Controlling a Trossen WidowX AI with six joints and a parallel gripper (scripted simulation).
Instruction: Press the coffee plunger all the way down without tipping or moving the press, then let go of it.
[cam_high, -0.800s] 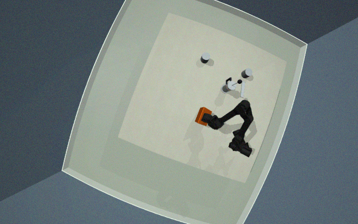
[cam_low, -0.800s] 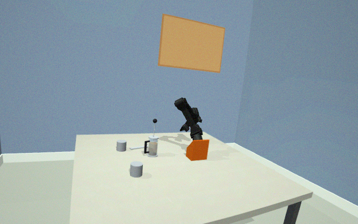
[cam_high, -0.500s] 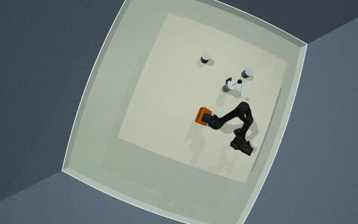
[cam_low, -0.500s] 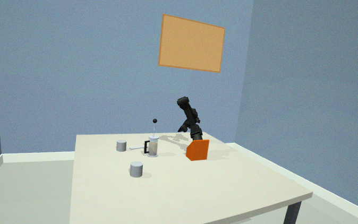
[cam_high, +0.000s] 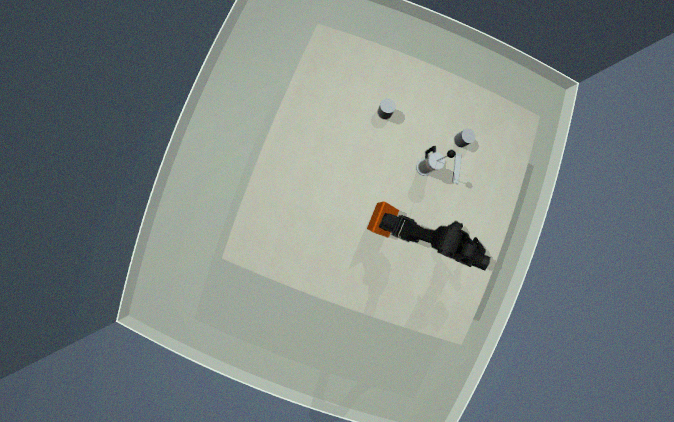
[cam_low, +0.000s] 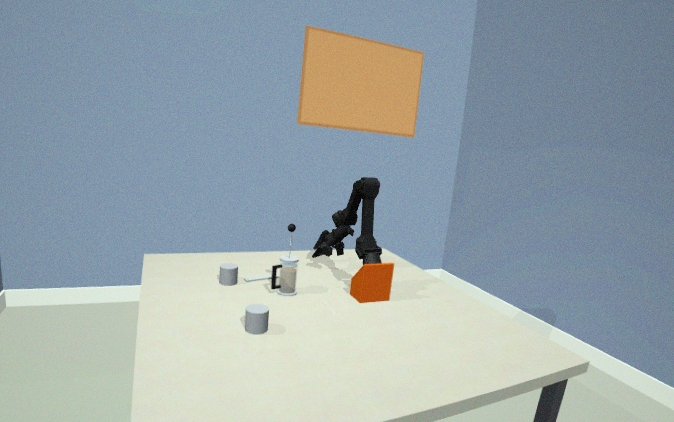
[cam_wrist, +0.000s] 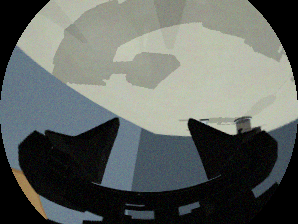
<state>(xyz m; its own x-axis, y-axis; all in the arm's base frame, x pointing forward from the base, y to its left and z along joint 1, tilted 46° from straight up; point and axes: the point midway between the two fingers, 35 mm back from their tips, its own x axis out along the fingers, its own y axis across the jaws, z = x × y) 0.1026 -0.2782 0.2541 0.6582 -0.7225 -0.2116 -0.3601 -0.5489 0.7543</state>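
Right now my gripper tip is 300 mm to the right of the coffee press, 210 mm short of it and 60 mm below it.
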